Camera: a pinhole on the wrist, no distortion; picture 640 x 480 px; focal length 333.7 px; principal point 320.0 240.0 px. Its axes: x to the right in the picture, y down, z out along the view. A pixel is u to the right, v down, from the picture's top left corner.
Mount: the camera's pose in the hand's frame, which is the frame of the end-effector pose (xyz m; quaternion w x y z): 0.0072 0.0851 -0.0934 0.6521 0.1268 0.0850 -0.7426
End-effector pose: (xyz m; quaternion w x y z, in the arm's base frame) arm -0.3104 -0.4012 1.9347 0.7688 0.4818 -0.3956 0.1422
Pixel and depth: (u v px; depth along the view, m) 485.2 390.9 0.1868
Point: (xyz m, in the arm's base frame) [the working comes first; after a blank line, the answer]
In the camera's frame: 0.0925 0.0845 0.1868

-0.2555 -0.4972 1.9540
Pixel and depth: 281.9 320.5 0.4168
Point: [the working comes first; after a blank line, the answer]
In the camera's frame: -0.0476 0.1005 0.4168

-0.4075 -0.6916 2.0630
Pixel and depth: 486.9 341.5 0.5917
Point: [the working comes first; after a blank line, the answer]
In the camera's frame: 0.2959 0.1800 0.5917

-0.1909 -0.9445 1.8532
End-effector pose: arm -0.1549 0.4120 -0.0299 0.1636 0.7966 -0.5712 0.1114
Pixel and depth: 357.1 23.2 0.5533
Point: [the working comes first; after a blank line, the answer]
In the camera's frame: 0.0615 -0.3595 0.5533

-0.2060 0.6298 -0.5568
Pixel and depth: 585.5 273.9 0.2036
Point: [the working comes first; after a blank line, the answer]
In the camera's frame: 0.1620 0.0207 0.2036

-0.0342 0.4360 -0.0988
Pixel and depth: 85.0 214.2 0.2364
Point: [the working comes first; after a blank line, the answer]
In the camera's frame: -0.1665 -0.0183 0.2364

-0.3266 0.2984 -0.1768
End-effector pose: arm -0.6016 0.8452 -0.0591 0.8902 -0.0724 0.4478 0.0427
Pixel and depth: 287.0 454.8 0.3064
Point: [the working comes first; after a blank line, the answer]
In the camera's frame: -0.0303 0.1972 0.3064

-0.3223 0.8811 -0.0785
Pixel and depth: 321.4 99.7 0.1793
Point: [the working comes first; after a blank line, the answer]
In the camera's frame: 0.0008 -0.0754 0.1793

-0.5972 0.8984 0.0462
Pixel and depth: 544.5 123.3 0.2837
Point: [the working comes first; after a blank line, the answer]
In the camera's frame: 0.1909 -0.0992 0.2837

-0.5671 0.7005 0.1330
